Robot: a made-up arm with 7 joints.
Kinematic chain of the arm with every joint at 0, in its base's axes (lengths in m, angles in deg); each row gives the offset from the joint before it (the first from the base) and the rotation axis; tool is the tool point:
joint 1: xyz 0 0 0 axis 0 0.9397 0.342
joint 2: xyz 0 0 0 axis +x
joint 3: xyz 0 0 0 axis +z
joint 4: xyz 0.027 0 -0.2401 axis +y
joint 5: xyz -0.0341 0 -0.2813 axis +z
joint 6: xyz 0 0 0 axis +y
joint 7: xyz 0 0 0 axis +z
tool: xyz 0 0 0
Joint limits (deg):
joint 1: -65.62..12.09
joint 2: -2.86..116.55
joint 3: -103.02..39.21
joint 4: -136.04..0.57
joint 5: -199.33..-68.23
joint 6: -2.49..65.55
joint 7: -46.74..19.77
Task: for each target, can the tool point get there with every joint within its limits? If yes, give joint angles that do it. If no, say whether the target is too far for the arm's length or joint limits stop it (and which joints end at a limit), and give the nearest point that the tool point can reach.
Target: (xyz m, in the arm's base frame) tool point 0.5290 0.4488 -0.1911
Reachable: no: too far | nearest point 0.3859 0.3274 -0.1394 | short by 0.195 m
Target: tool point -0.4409 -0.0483 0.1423
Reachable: no: joint limits stop it (at a limit: joint 1, joint 2, joint 3) | nearest point -0.0690 -0.0412 0.2427 | short by 0.385 m
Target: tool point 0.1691 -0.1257 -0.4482
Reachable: yes | joints -19.53 13.90 -81.71 -52.20 -171.05 11.73 -14.84
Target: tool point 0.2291 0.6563 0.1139
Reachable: no: too far | nearest point 0.1707 0.4891 0.0849 | short by 0.179 m
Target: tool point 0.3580 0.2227 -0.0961
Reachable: yes | joints -18.08 68.96 -16.84 -82.64 -134.86 9.35 -20.01
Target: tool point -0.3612 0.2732 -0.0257
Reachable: no: joint limits stop it (at a limit: joint 1, joint 2, joint 3) | nearest point -0.1257 0.3275 -0.1508 | short by 0.272 m
